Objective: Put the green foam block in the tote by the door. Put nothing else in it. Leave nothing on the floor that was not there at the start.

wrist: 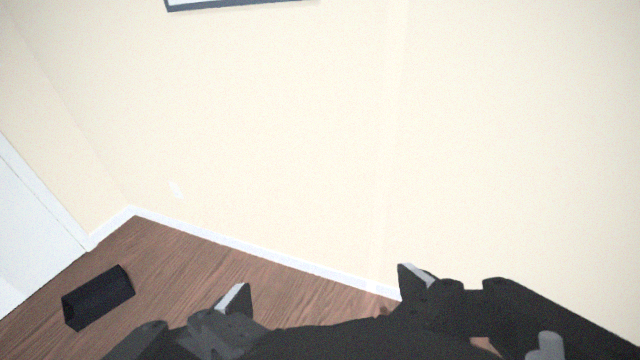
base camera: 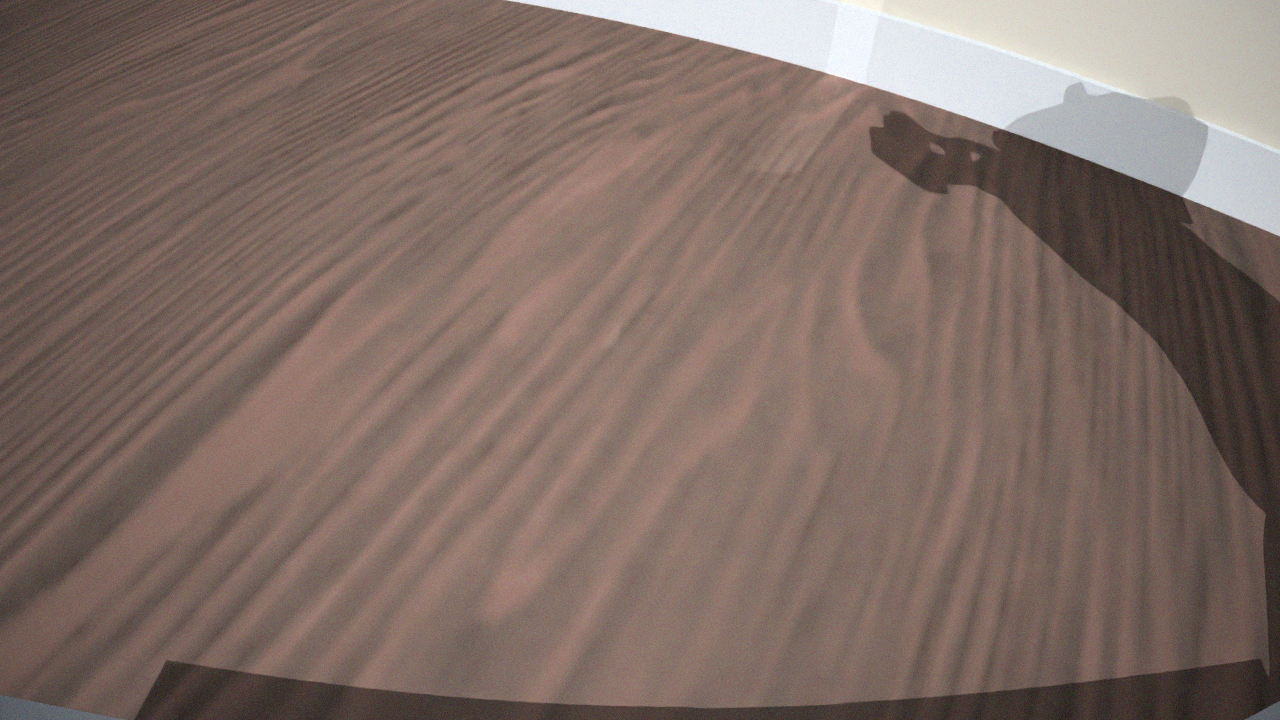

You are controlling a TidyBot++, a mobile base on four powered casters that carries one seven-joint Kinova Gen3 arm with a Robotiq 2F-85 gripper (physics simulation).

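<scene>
Black tote [wrist: 87,303]; out of frame in the base camera view. My gripper [wrist: 325,290], in sight.
</scene>
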